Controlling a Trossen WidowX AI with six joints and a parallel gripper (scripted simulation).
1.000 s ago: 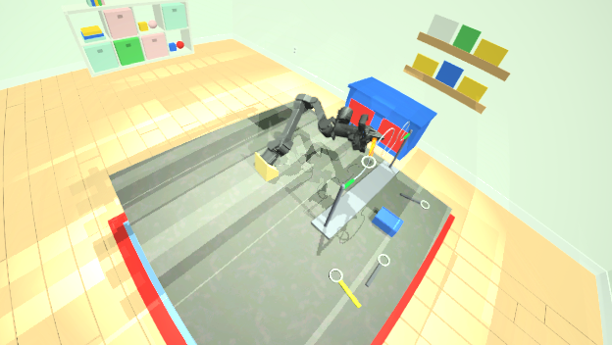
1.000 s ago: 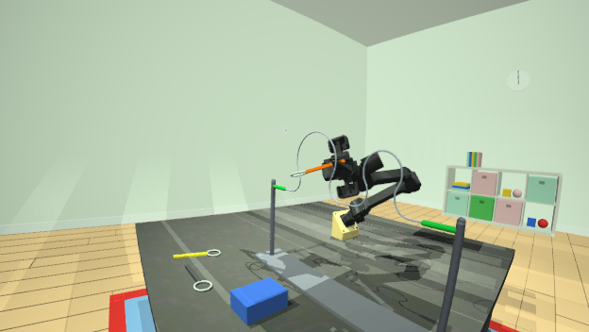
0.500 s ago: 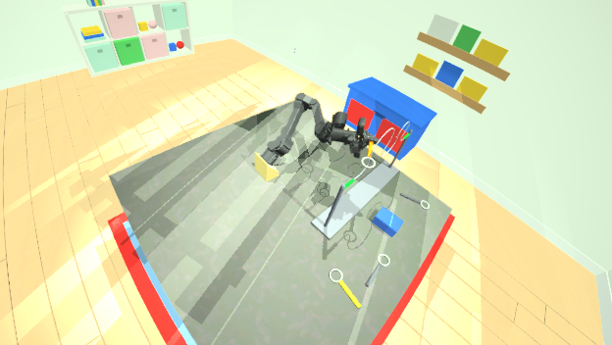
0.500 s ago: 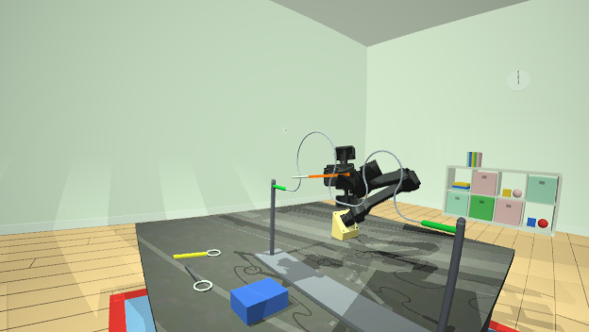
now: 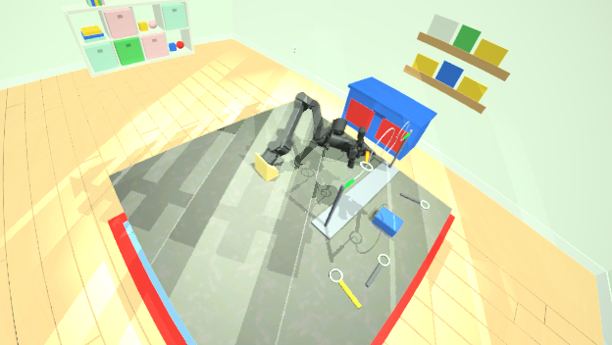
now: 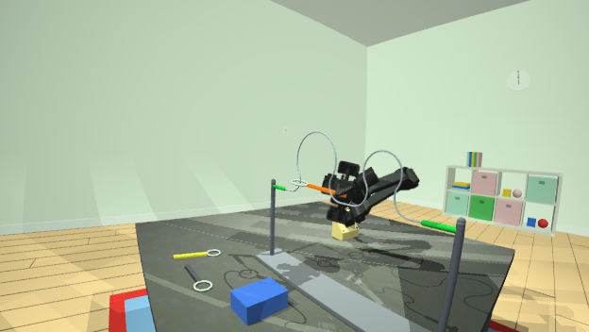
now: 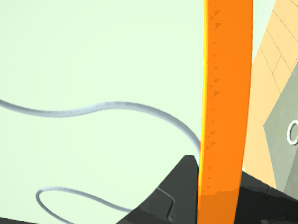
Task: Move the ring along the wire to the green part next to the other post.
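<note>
Now: the clamp rig 20 mm ahead of my gripper tip, 30 mm to the left of it and 50 mm below it. From my gripper tip the other things lie so: orange-handled ring (10 mm ahead, 90 mm to the right, 10 mm above); then yellow-handled ring (250 mm ahead, 410 mm to the right, 280 mm below).
</note>
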